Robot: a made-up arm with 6 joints. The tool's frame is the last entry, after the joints. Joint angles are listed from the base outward. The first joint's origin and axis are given. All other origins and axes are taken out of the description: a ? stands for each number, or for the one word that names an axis. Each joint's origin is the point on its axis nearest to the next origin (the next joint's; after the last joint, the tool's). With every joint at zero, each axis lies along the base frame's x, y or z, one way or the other. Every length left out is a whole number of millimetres.
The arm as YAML. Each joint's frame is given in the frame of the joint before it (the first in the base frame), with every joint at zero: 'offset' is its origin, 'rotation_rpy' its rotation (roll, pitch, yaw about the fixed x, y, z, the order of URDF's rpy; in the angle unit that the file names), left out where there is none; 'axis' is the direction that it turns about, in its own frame. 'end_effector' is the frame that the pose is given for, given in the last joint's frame.
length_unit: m
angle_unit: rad
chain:
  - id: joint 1
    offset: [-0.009, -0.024, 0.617]
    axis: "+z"
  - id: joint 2
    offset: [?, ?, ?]
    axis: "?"
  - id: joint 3
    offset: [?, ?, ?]
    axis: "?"
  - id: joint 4
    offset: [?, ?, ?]
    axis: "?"
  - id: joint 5
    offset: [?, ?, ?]
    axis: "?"
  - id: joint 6
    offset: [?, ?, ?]
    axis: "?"
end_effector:
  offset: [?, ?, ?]
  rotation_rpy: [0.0, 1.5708, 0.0]
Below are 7 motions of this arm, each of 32 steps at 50 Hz.
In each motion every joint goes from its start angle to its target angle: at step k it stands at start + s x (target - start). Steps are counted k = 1, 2, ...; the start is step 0. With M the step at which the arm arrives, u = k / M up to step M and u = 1 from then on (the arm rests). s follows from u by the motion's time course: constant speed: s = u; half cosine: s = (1 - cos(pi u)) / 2; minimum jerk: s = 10 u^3 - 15 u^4 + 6 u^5.
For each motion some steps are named. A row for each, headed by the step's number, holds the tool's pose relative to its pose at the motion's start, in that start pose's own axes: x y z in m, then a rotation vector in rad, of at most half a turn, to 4 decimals.
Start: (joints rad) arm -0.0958 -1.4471 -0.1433 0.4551 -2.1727 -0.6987
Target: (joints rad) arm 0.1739 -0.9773 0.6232 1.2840 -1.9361 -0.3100
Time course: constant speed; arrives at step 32
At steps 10, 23, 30, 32:
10: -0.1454 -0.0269 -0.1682 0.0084 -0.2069 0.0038
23: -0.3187 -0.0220 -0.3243 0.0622 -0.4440 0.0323
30: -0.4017 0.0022 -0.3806 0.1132 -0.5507 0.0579
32: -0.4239 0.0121 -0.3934 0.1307 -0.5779 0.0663

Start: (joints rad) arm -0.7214 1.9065 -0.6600 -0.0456 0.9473 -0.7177
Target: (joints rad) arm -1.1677 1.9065 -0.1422 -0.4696 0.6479 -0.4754
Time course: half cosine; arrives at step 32
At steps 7, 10, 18, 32:
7: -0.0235 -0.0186 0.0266 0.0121 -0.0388 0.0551
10: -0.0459 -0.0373 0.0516 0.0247 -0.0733 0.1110
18: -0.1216 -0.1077 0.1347 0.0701 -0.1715 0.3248
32: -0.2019 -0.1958 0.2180 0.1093 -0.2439 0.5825

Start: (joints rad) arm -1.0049 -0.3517 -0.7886 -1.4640 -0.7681 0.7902
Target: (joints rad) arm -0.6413 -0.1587 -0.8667 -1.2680 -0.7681 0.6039
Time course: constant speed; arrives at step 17
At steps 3, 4, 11, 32:
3: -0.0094 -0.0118 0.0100 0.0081 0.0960 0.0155
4: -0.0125 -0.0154 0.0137 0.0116 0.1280 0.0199
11: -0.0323 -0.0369 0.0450 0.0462 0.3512 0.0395
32: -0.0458 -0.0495 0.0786 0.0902 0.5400 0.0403

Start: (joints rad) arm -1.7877 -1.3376 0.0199 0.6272 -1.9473 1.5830
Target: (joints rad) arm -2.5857 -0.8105 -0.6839 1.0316 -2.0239 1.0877
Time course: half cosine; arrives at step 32
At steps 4, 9, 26, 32:
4: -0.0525 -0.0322 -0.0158 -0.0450 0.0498 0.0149
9: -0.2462 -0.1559 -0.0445 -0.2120 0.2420 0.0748
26: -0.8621 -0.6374 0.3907 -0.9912 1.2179 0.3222
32: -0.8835 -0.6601 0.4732 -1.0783 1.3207 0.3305

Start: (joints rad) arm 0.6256 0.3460 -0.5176 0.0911 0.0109 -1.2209
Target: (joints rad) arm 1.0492 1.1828 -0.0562 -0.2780 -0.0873 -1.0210
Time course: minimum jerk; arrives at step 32
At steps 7, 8, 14, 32:
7: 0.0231 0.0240 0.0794 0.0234 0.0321 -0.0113
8: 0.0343 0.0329 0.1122 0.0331 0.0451 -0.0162
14: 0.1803 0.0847 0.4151 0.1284 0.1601 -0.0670
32: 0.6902 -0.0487 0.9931 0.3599 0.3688 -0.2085

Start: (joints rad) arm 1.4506 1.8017 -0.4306 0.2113 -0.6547 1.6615
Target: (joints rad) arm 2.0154 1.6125 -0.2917 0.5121 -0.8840 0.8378
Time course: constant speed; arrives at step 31
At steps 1, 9, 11, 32:
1: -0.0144 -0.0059 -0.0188 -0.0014 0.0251 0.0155
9: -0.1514 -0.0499 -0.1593 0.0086 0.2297 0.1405
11: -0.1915 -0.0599 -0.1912 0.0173 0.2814 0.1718
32: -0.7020 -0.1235 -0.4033 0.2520 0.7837 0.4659

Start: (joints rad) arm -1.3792 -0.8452 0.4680 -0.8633 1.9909 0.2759
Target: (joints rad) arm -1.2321 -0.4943 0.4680 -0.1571 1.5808 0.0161
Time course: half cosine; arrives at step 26
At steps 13, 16, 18, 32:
13: 0.1700 -0.1621 -0.1201 -0.3669 0.2852 0.1283
16: 0.2201 -0.2152 -0.1745 -0.4868 0.4063 0.1711
18: 0.2474 -0.2459 -0.2103 -0.5562 0.4833 0.1961
32: 0.2961 -0.3051 -0.2901 -0.6907 0.6471 0.2450

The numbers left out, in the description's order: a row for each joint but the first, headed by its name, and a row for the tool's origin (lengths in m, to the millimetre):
joint 2: xyz -0.021 0.048 0.0, axis +y
joint 3: xyz 0.029 0.0 1.329, axis -y
joint 4: xyz 0.777 0.0 -0.006, axis -x
joint 5: xyz 0.0 -0.326 0.024, axis -y
joint 6: xyz -0.014 0.0 0.019, axis -x
tool: xyz 0.0 0.024 -0.026

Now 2 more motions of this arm.
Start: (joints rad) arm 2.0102 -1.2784 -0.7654 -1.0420 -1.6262 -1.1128
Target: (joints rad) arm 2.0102 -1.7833 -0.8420 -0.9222 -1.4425 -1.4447
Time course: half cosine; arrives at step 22
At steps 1, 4, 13, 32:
1: 0.0004 -0.0019 0.0002 -0.0015 -0.0015 -0.0002
4: 0.0062 -0.0304 0.0032 -0.0241 -0.0236 -0.0024
13: 0.0172 -0.2440 0.0409 -0.2219 -0.1618 -0.0209
32: -0.0053 -0.3740 0.0774 -0.3693 -0.2205 -0.0356

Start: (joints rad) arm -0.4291 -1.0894 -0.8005 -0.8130 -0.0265 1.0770
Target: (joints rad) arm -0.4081 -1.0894 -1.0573 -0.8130 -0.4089 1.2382
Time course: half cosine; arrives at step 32
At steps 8, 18, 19, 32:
8: 0.0282 0.0052 -0.0094 -0.0627 0.0613 -0.0214
18: 0.1124 0.0202 -0.0444 -0.2653 0.2399 -0.0782
19: 0.1211 0.0217 -0.0485 -0.2874 0.2578 -0.0833
32: 0.1836 0.0321 -0.0826 -0.4570 0.3855 -0.1154

